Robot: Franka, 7 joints.
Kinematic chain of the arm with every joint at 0, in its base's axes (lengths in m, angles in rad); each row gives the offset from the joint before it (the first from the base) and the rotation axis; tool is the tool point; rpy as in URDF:
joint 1: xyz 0 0 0.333 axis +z
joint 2: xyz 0 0 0 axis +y
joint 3: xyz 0 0 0.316 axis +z
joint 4: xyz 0.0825 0 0 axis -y
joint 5: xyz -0.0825 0 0.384 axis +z
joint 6: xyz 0 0 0 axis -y
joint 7: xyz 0.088 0 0 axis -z
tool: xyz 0 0 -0.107 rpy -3.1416 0 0
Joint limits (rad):
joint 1: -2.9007..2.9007
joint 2: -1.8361..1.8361
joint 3: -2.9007..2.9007
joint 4: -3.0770..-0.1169
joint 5: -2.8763..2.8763
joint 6: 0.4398..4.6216
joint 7: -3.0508..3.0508
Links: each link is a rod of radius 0.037 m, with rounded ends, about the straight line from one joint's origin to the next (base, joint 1, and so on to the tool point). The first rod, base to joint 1, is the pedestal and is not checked.
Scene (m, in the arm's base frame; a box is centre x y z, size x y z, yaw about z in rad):
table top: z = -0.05
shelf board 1: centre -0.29 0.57 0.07 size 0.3 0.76 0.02 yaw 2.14
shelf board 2: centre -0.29 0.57 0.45 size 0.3 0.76 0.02 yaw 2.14
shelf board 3: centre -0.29 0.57 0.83 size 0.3 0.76 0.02 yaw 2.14
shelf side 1: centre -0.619 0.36 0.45 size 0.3 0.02 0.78 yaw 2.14
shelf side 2: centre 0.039 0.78 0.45 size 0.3 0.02 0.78 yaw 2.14
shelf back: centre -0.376 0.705 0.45 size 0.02 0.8 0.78 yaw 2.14
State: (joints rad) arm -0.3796 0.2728 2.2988 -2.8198 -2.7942 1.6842 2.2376
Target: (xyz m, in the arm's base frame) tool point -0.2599 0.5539 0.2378
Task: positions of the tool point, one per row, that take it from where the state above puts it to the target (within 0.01 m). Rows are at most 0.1 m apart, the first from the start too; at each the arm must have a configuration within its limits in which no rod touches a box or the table.
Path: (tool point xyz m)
1: -0.1524 0.4590 0.3196
2: -0.2032 0.5141 0.2967
3: -0.2599 0.5539 0.2378

